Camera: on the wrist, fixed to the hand. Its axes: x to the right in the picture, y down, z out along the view.
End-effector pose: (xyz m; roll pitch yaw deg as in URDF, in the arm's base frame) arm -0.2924 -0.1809 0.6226 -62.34 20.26 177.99
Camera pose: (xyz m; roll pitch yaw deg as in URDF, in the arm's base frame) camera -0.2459 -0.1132 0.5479 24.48 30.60 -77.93
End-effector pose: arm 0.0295 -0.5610 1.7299 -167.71 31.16 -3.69
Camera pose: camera 0.0583 -0.6269 1.8145 140.59 33.62 -119.18
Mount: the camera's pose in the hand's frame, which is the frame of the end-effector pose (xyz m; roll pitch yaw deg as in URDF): -0.0155 0.0434 -0.1010 -0.64 -28.95 91.32
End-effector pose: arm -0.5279 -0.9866 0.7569 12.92 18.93 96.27
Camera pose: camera -0.5877 -1.0369 0.6780 23.87 -39.63 171.42
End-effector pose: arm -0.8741 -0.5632 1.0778 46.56 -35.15 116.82
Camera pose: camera -0.9703 -0.6016 1.0379 -70.93 -51.25 -86.73
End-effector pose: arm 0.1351 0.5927 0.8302 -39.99 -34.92 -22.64
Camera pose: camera 0.1668 0.5452 0.7350 -35.27 9.70 61.95
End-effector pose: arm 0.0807 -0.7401 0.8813 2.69 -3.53 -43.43
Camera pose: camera 0.1069 -0.6987 0.7817 -4.85 -31.49 50.09
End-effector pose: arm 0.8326 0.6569 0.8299 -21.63 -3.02 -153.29
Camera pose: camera 0.8427 0.6585 0.7194 -3.19 -7.25 -61.74
